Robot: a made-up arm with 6 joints. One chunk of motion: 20 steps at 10 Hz.
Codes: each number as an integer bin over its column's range. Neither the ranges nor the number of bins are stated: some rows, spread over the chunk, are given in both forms.
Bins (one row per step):
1: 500 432 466 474 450 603
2: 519 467 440 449 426 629
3: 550 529 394 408 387 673
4: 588 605 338 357 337 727
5: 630 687 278 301 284 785
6: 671 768 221 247 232 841
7: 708 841 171 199 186 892
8: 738 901 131 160 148 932
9: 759 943 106 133 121 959
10: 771 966 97 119 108 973
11: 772 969 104 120 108 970
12: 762 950 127 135 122 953
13: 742 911 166 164 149 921
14: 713 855 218 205 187 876
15: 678 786 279 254 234 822
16: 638 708 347 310 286 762
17: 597 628 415 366 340 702
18: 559 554 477 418 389 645
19: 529 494 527 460 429 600
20: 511 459 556 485 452 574
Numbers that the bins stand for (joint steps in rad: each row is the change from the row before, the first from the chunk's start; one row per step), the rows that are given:
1: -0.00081 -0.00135 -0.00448 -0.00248 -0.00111 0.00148
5: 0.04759 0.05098 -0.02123 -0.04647 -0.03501 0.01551
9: 0.09563 0.10351 -0.03656 -0.08918 -0.06829 0.02892
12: 0.09675 0.10494 -0.03469 -0.08868 -0.06809 0.02845
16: 0.05057 0.05529 -0.01509 -0.04418 -0.03460 0.01373
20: 0.00328 0.00419 0.00353 0.00031 -0.00070 -0.00076
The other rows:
2: 0.00626 0.00583 -0.00680 -0.00884 -0.00601 0.00348
3: 0.01780 0.01855 -0.01090 -0.01926 -0.01397 0.00687
4: 0.03195 0.03415 -0.01589 -0.03223 -0.02418 0.01104
6: 0.06286 0.06760 -0.02631 -0.06020 -0.04562 0.01982
7: 0.07664 0.08258 -0.03077 -0.07240 -0.05502 0.02375
8: 0.08781 0.09489 -0.03433 -0.08232 -0.06278 0.02684
10: 0.10010 0.10823 -0.03736 -0.09274 -0.07095 0.03000
11: 0.10047 0.10884 -0.03673 -0.09249 -0.07095 0.02976
13: 0.08930 0.09694 -0.03121 -0.08130 -0.06257 0.02599
14: 0.07850 0.08545 -0.02658 -0.07088 -0.05481 0.02252
15: 0.06547 0.07129 -0.02114 -0.05842 -0.04522 0.01836
17: 0.03531 0.03887 -0.00903 -0.02994 -0.02357 0.00911
18: 0.02116 0.02368 -0.00350 -0.01672 -0.01356 0.00471
19: 0.00998 0.01137 0.00095 -0.00604 -0.00540 0.00125

